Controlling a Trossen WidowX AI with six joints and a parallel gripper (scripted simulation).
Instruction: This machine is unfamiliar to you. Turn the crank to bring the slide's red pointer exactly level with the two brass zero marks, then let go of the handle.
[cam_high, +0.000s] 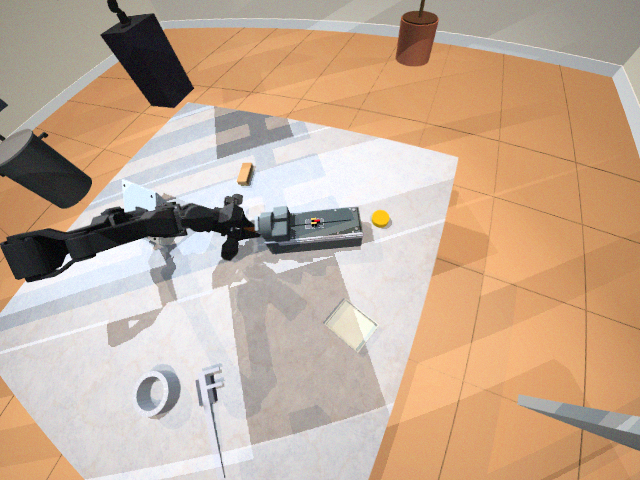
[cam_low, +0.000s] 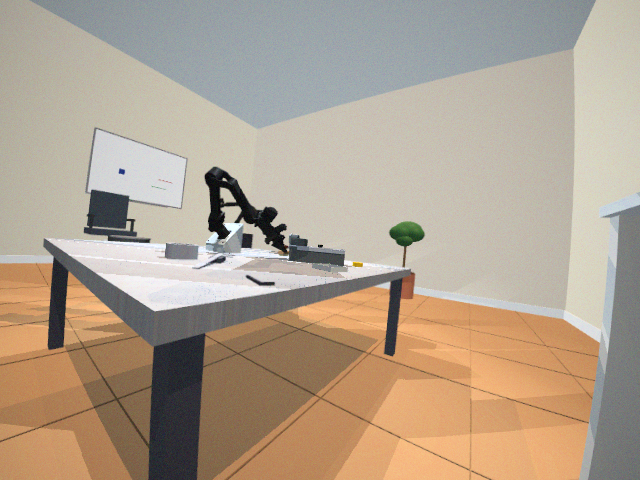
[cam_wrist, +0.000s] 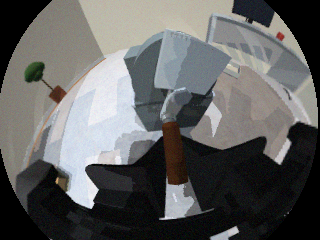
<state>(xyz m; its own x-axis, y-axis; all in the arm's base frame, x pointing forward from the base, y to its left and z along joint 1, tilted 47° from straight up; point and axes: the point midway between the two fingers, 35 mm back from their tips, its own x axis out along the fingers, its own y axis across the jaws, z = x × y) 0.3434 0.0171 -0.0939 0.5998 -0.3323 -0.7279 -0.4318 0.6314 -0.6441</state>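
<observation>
The orange-brown crank handle lies 20 mm behind my gripper tip, 10 mm to the right of it and 20 mm above it. The rest, counted from my gripper tip: tan block: 180 mm behind, 210 mm to the left, 20 mm below; then red pointer: 160 mm ahead, 60 mm to the left, 50 mm above; then yellow disc: 310 mm ahead, 170 mm to the left, 30 mm below.
</observation>
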